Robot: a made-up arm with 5 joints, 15 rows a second.
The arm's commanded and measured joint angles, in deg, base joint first. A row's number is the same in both.
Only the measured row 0 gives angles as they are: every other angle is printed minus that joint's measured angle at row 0.
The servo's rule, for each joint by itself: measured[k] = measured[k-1] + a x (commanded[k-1-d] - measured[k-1]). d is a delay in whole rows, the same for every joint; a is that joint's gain. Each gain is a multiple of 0.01, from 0.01 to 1. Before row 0 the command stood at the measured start. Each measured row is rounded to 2 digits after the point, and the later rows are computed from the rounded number. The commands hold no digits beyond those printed.
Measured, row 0: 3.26 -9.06 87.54 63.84 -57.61
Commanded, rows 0 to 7: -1.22 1.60 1.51 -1.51 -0.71; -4.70 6.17 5.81 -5.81 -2.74; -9.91 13.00 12.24 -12.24 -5.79; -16.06 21.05 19.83 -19.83 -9.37; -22.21 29.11 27.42 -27.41 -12.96; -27.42 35.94 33.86 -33.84 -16.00; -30.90 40.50 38.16 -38.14 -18.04; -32.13 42.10 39.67 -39.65 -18.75
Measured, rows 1 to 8: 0.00 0.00 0.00 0.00 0.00; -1.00 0.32 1.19 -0.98 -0.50; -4.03 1.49 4.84 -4.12 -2.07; -8.85 3.79 10.69 -9.40 -4.67; -14.76 7.24 17.91 -16.18 -7.96; -20.87 11.61 25.42 -23.48 -11.46; -26.24 16.48 32.09 -30.21 -14.64; -30.06 21.28 36.89 -35.36 -17.02
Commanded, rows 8 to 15: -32.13 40.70 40.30 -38.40 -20.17; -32.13 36.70 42.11 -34.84 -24.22; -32.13 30.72 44.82 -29.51 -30.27; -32.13 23.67 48.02 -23.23 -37.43; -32.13 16.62 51.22 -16.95 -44.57; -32.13 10.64 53.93 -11.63 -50.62; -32.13 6.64 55.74 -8.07 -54.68; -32.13 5.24 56.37 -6.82 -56.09
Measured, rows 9 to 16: -31.76 25.44 39.09 -38.15 -18.23; -32.06 28.49 40.05 -38.31 -19.59; -32.12 30.13 41.68 -36.05 -22.83; -32.13 30.25 44.16 -31.80 -28.04; -32.13 28.93 47.21 -26.23 -34.61; -32.13 26.47 50.38 -20.20 -41.58; -32.13 23.30 53.18 -14.63 -47.91; -32.13 19.97 55.20 -10.37 -52.65
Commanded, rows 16 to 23: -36.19 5.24 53.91 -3.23 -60.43; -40.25 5.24 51.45 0.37 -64.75; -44.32 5.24 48.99 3.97 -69.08; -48.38 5.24 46.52 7.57 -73.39; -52.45 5.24 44.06 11.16 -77.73; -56.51 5.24 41.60 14.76 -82.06; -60.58 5.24 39.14 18.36 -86.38; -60.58 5.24 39.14 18.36 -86.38
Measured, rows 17 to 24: -32.13 17.02 56.12 -8.06 -55.06; -35.46 14.66 54.37 -4.92 -58.82; -39.39 12.78 52.06 -1.48 -62.97; -43.43 11.27 49.63 2.06 -67.25; -47.49 10.06 47.17 5.64 -71.55; -51.56 9.10 44.71 9.23 -75.88; -55.62 8.33 42.25 12.82 -80.21; -59.69 7.71 39.79 16.42 -84.53
